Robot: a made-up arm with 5 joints. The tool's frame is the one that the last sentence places.
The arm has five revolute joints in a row. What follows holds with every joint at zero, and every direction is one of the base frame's. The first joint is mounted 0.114 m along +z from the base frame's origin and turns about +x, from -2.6 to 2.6 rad. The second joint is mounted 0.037 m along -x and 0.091 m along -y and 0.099 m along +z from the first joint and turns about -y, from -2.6 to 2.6 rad. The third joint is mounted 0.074 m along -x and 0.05 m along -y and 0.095 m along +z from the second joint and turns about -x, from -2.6 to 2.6 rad. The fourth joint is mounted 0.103 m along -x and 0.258 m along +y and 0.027 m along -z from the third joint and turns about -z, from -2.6 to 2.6 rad. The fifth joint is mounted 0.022 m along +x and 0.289 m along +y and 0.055 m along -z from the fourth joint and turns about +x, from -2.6 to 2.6 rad. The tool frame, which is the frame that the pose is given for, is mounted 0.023 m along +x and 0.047 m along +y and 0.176 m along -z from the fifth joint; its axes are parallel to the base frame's.
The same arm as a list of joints. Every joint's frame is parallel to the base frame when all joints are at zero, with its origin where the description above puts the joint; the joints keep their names.
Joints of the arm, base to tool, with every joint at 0 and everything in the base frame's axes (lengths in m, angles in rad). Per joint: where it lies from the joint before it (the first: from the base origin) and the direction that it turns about. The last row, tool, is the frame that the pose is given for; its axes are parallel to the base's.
joint 1: offset 0 0 0.114 axis 1 0 0
joint 2: offset -0.037 -0.091 0.099 axis 0 -1 0
joint 3: offset -0.074 -0.05 0.095 axis -1 0 0
joint 4: offset -0.103 0.258 -0.027 axis 0 0 -1
joint 5: offset 0.022 0.289 -0.055 axis 1 0 0
tool: offset 0.023 0.047 -0.176
Joint limits (rad, base to tool): -2.6..2.6 -2.6..2.6 -2.6..2.6 -2.6..2.6 -2.6..2.6

